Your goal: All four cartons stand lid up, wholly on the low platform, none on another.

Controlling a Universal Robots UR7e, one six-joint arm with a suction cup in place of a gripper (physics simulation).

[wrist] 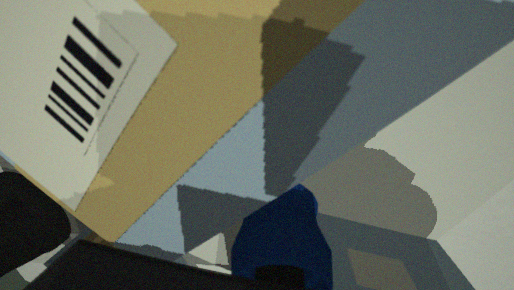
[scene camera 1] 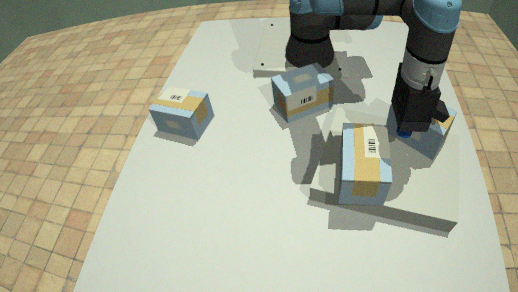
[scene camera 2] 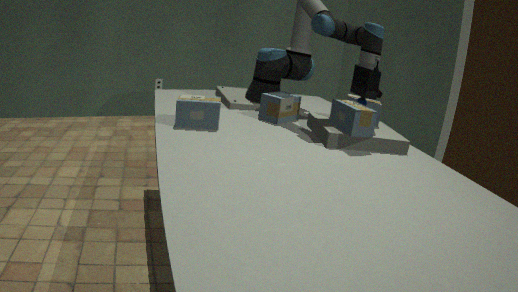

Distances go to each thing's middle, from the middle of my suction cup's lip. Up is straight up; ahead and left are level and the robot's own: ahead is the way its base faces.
Right now my suction cup is 9 cm above the low platform [scene camera 1: 424, 192], 3 cm short of it and 1 cm to the left of it.
